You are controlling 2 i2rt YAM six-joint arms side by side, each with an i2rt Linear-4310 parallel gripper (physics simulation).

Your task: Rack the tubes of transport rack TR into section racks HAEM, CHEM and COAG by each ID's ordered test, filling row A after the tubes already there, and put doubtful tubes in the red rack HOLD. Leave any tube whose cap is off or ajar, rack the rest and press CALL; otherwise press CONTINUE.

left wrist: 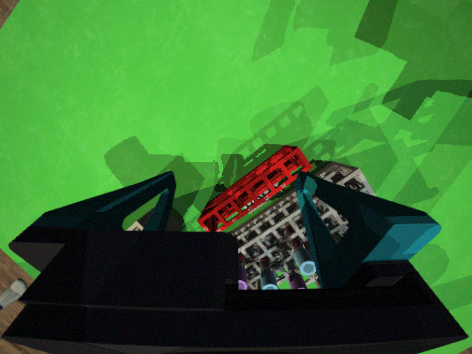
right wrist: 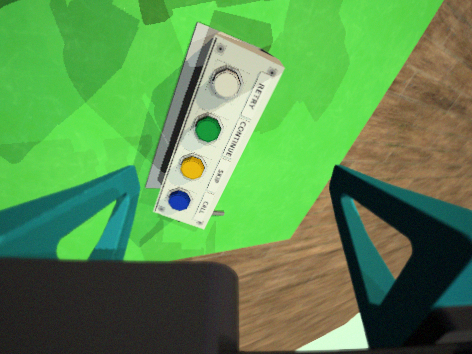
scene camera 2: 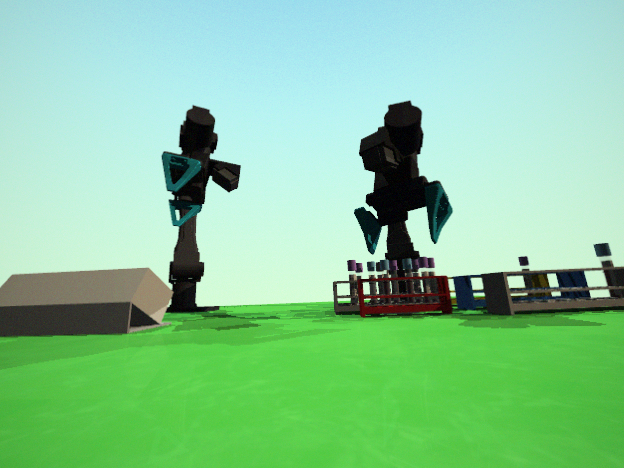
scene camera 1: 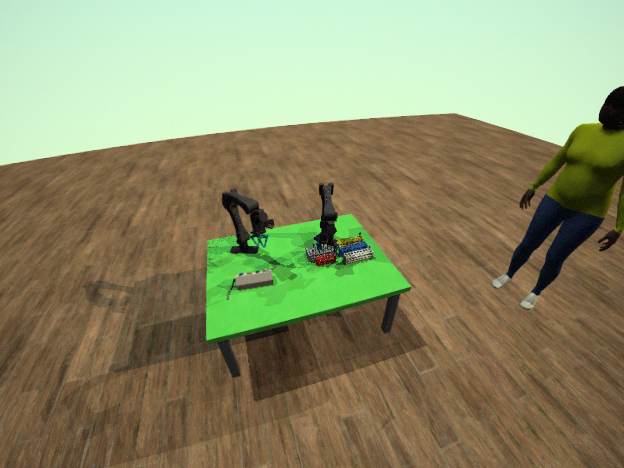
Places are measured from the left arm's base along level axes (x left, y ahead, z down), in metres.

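Pixels of known places: left gripper, fingertip midpoint: (left wrist: 235, 177) (scene camera 2: 399, 247) (scene camera 1: 326, 254); right gripper, fingertip midpoint: (right wrist: 234, 176) (scene camera 2: 173, 209) (scene camera 1: 261, 246); right arm's base, origin of the base link: (scene camera 2: 182, 311) (scene camera 1: 244, 250).
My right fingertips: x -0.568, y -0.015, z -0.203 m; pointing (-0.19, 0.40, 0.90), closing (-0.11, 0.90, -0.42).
Behind a point stands the place of what it marks.
My left gripper (scene camera 1: 325, 245) {x -0.259, y 0.243, z -0.100 m} (scene camera 2: 403, 246) {x -0.259, y 0.243, z -0.100 m} (left wrist: 235, 177) {x -0.259, y 0.243, z -0.100 m} is open and empty, just above the tubes. The grey transport rack (scene camera 2: 336, 297) {x -0.304, y 0.129, z -0.029 m} (left wrist: 345, 172) {x -0.298, y 0.123, z -0.033 m} holds several upright tubes with purple and light blue caps, one light blue cap (left wrist: 307, 267) {x -0.204, y 0.150, z -0.094 m} near a left fingertip. The red rack (scene camera 1: 326, 258) {x -0.226, y 0.213, z -0.030 m} (scene camera 2: 446, 294) {x -0.191, y 0.260, z -0.028 m} (left wrist: 260, 175) {x -0.262, y 0.218, z -0.057 m} stands beside it. Labels, IDs and cap seating are unreadable. My right gripper (scene camera 1: 261, 245) {x -0.568, y -0.015, z -0.203 m} (scene camera 2: 174, 207) {x -0.568, y -0.015, z -0.203 m} (right wrist: 234, 176) {x -0.568, y -0.015, z -0.203 m} is open and empty, high above the table. The button box (scene camera 1: 254, 280) {x -0.692, y 0.047, z -0.050 m} (right wrist: 250, 57) {x -0.579, y 0.064, z -0.067 m} shows a green CONTINUE button (right wrist: 207, 128) {x -0.636, y 0.010, z -0.069 m} and a blue CALL button (right wrist: 179, 200) {x -0.719, y -0.044, z -0.069 m}.
A yellow rack (scene camera 1: 347, 241), a blue rack (scene camera 1: 354, 248) {x -0.013, y 0.286, z -0.030 m} (scene camera 2: 463, 292) {x -0.113, y 0.238, z -0.028 m} and a pale grey rack (scene camera 1: 358, 255) {x -0.083, y 0.369, z -0.056 m} (scene camera 2: 496, 293) {x -0.150, y 0.309, z -0.028 m} stand right of the transport rack in scene camera 1. A cable (scene camera 1: 230, 289) {x -0.820, y -0.036, z -0.009 m} leaves the button box. A person (scene camera 1: 579, 186) stands off the table's right side.
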